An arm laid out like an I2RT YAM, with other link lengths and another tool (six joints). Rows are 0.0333 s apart.
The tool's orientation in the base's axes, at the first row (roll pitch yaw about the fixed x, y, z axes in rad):
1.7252 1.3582 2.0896
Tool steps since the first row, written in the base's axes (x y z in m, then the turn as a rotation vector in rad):
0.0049 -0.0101 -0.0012 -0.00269 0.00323 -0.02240
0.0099 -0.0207 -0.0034 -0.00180 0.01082 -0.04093
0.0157 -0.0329 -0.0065 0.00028 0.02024 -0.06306
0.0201 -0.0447 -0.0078 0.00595 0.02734 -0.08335
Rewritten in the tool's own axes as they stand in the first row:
-0.0012 -0.0112 0.0010 0.02277 -0.00079 -0.00062
-0.0015 -0.0231 0.0019 0.04218 0.00199 0.00354
-0.0013 -0.0369 0.0030 0.06532 0.00528 0.00958
-0.0027 -0.0495 0.0029 0.08586 0.00558 0.01808

